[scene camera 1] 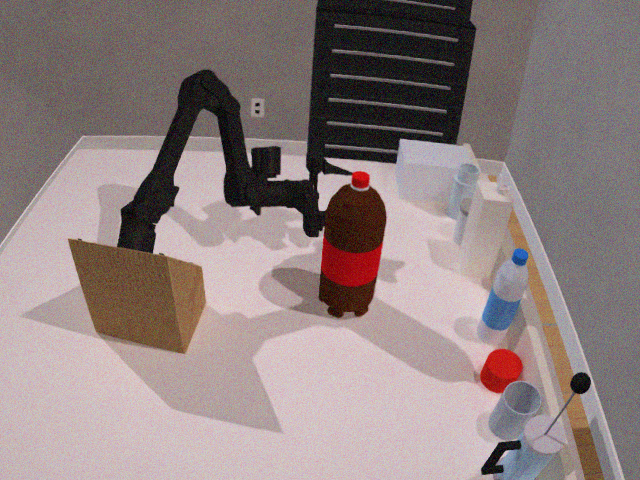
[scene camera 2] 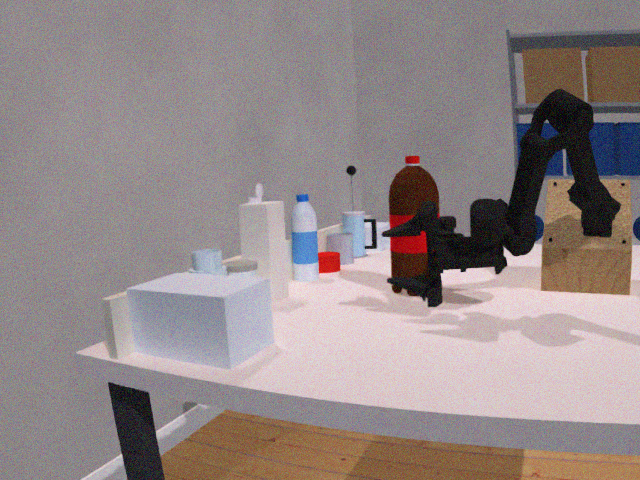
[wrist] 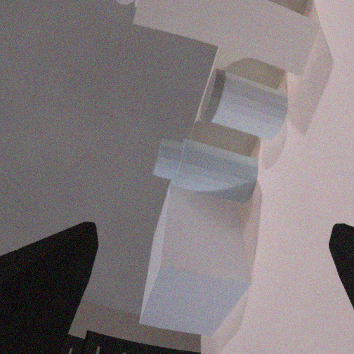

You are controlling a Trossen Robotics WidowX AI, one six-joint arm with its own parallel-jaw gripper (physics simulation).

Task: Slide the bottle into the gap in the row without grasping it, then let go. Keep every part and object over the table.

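Where they show: gripper, fingertip midpoint: (scene camera 2: 384, 257); arm's base, link origin: (scene camera 1: 133, 253) (scene camera 2: 598, 224).
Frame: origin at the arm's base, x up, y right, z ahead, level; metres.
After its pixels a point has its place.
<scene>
A large brown bottle (scene camera 1: 353, 266) @(y -0.072, x 0.000, z 0.406 m) (scene camera 2: 414, 193) @(y -0.175, x 0.077, z 0.375 m) with a red cap and red label stands upright on the table (scene camera 1: 372, 413) @(y 0.142, x -0.144, z 0.487 m) (scene camera 2: 361, 361) @(y -0.561, x -0.144, z 0.305 m), away from the row. My gripper (scene camera 1: 333, 193) (scene camera 2: 387, 257) @(y -0.350, x -0.028, z 0.365 m) (wrist: 219, 237) is open and empty, low over the table beside the bottle. It is behind the bottle in scene camera 1 and in front of it in scene camera 2, its fingers towards the row side. Contact with the bottle cannot be told. The row has a tall pale carton (scene camera 1: 484, 229) @(y -0.267, x -0.007, z 0.666 m) (scene camera 2: 263, 237) @(y -0.340, x -0.001, z 0.648 m) and a blue-capped bottle (scene camera 1: 501, 304) @(y -0.067, x -0.031, z 0.698 m) (scene camera 2: 305, 242) @(y -0.123, x -0.045, z 0.690 m), with some table between them. The brown bottle does not show in the wrist view.
The row also has a white box (scene camera 1: 431, 167) @(y -0.552, x -0.040, z 0.550 m) (scene camera 2: 199, 317) @(y -0.682, x -0.068, z 0.506 m) (wrist: 200, 290), a tall glass (scene camera 1: 460, 193) @(y -0.485, x -0.061, z 0.630 m) (wrist: 215, 167), a jar (wrist: 250, 107), a red tub (scene camera 1: 500, 370) @(y 0.040, x -0.099, z 0.713 m) (scene camera 2: 328, 262) @(y -0.006, x -0.116, z 0.698 m), a cup (scene camera 1: 514, 410) @(y 0.100, x -0.141, z 0.755 m) and a press jug (scene camera 1: 537, 454) @(y 0.275, x -0.012, z 0.741 m). A wooden wedge (scene camera 1: 134, 294) @(y 0.097, x -0.006, z 0.047 m) (scene camera 2: 584, 263) @(y -0.046, x -0.079, z 0.026 m) stands near the arm's base.
</scene>
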